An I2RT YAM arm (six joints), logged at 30 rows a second.
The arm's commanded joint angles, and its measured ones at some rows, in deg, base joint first. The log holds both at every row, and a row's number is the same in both.
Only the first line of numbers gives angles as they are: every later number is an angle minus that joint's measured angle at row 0.
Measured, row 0: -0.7 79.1 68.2 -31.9 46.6 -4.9
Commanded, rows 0 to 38: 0.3 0.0 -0.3 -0.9 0.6 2.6; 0.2 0.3 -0.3 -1.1 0.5 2.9; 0.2 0.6 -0.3 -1.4 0.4 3.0; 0.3 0.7 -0.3 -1.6 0.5 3.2; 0.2 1.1 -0.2 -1.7 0.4 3.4; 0.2 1.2 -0.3 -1.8 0.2 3.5; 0.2 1.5 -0.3 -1.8 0.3 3.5; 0.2 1.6 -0.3 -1.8 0.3 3.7; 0.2 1.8 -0.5 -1.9 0.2 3.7; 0.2 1.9 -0.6 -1.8 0.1 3.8; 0.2 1.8 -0.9 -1.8 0.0 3.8; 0.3 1.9 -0.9 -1.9 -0.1 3.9; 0.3 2.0 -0.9 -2.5 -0.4 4.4; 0.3 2.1 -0.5 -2.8 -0.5 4.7; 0.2 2.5 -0.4 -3.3 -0.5 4.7; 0.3 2.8 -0.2 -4.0 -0.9 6.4; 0.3 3.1 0.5 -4.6 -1.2 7.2; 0.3 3.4 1.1 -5.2 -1.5 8.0; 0.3 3.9 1.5 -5.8 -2.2 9.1; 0.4 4.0 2.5 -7.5 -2.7 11.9; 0.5 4.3 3.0 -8.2 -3.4 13.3; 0.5 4.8 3.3 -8.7 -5.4 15.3; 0.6 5.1 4.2 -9.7 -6.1 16.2; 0.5 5.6 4.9 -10.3 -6.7 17.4; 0.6 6.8 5.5 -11.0 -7.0 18.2; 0.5 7.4 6.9 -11.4 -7.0 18.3; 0.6 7.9 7.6 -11.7 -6.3 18.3; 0.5 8.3 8.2 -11.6 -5.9 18.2; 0.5 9.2 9.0 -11.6 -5.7 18.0; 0.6 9.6 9.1 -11.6 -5.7 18.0; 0.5 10.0 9.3 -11.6 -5.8 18.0; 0.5 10.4 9.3 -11.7 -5.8 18.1; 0.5 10.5 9.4 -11.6 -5.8 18.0; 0.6 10.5 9.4 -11.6 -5.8 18.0; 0.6 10.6 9.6 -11.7 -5.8 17.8; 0.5 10.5 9.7 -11.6 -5.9 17.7; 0.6 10.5 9.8 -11.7 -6.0 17.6; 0.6 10.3 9.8 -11.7 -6.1 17.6; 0.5 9.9 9.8 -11.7 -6.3 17.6
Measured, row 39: 0.4 10.4 7.3 -11.4 -6.0 15.3
